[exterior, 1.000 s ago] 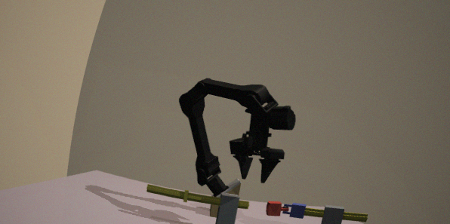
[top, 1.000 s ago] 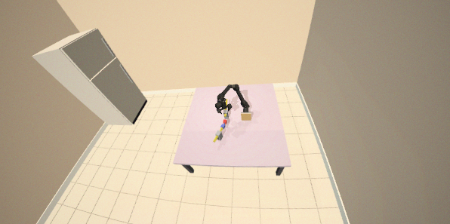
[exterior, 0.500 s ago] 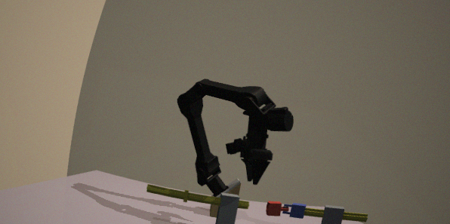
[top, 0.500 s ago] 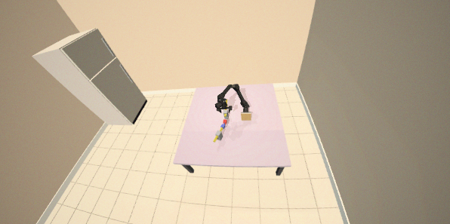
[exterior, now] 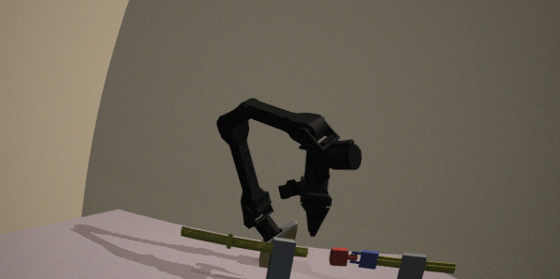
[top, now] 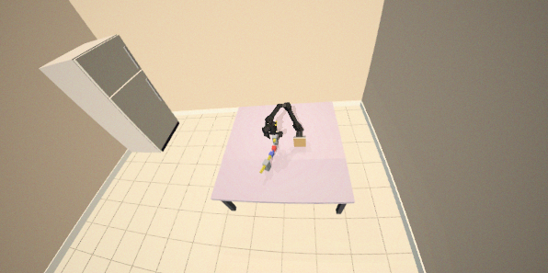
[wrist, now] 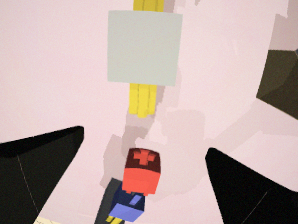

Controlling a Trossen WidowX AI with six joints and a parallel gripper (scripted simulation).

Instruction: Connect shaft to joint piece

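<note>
Right now the red joint piece is 1 cm ahead of my gripper tip, 8 cm to the left of it and 5 cm below it.
</note>
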